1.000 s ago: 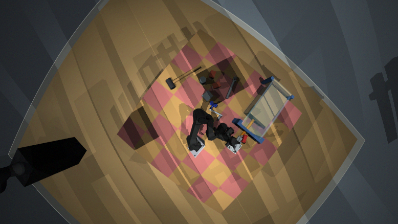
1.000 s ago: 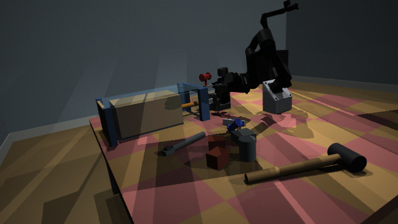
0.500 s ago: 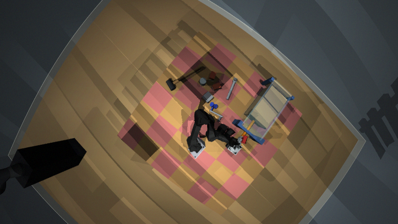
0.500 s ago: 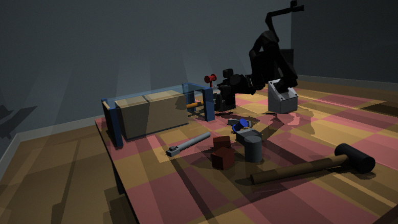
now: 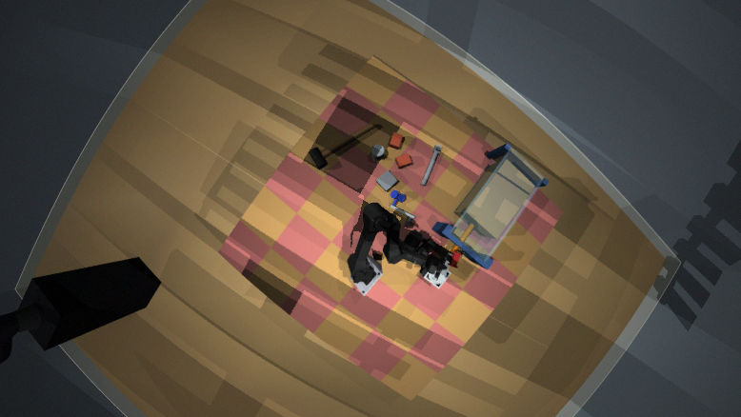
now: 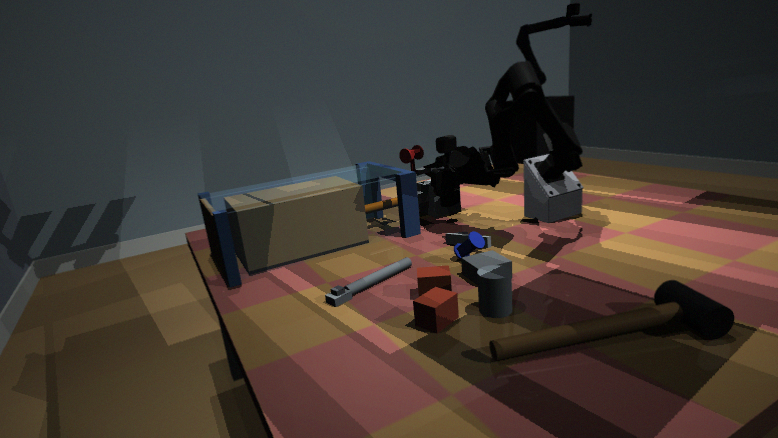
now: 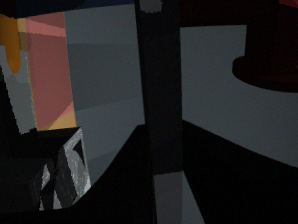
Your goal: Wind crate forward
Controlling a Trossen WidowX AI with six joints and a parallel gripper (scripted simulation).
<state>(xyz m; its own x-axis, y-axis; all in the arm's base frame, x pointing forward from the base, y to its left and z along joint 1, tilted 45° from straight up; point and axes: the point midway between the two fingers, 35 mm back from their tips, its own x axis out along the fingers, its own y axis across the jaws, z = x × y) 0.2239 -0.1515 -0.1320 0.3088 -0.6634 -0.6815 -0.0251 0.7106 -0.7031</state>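
Now: the grey crank arm 10 mm ahead of my gripper tip, 10 mm to the left of it and 10 mm above it. From my gripper tip the other things lie so: grey winch: 60 mm behind, 20 mm to the right, 100 mm below; blue-knobbed winch handle: 80 mm ahead, 300 mm to the left, 110 mm below; red knob: 50 mm ahead, 20 mm to the left, 40 mm above.
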